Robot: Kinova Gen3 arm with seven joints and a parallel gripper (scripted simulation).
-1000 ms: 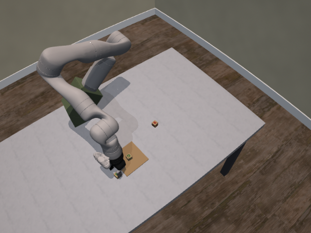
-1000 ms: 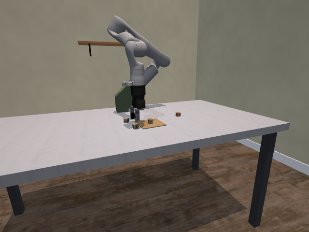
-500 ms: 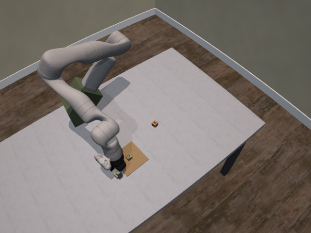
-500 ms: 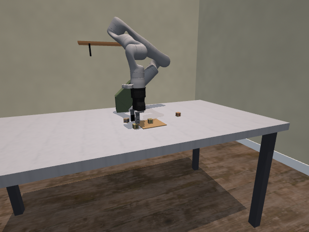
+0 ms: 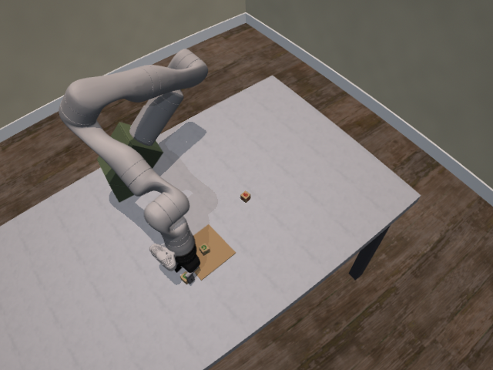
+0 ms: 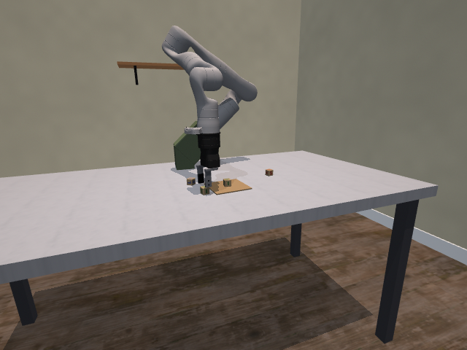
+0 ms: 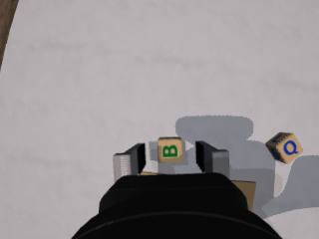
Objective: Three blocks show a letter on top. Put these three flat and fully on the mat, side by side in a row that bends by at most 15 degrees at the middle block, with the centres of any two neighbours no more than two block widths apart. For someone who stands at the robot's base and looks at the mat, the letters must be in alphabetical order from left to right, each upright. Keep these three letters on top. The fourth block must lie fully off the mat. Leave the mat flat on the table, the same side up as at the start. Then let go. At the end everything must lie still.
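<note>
My gripper is now 6 cm past the tan mat, 9 cm to the right of it and 5 cm above it.
</note>
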